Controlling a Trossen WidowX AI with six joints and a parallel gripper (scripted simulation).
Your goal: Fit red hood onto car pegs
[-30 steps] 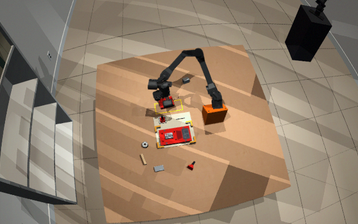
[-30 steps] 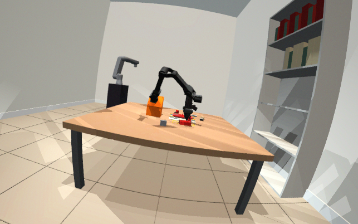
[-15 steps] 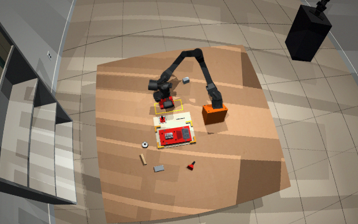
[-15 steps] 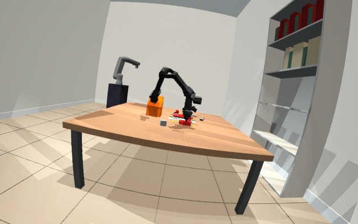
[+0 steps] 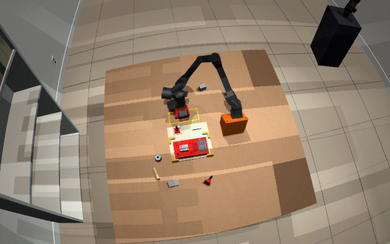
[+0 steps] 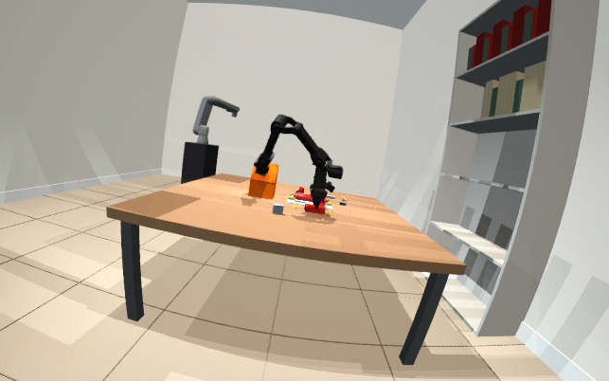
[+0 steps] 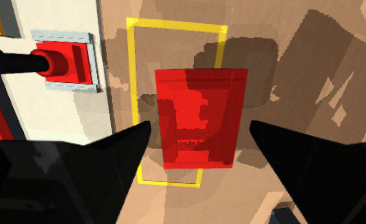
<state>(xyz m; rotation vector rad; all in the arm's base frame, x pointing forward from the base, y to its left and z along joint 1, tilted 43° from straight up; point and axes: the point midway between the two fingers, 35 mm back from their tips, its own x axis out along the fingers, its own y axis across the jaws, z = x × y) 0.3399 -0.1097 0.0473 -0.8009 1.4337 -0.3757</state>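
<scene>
My gripper tip is now 1 cm above the red hood. From my gripper tip the other things lie so: wooden dowel (15 cm ahead, 41 cm to the left, 1 cm below).
</scene>
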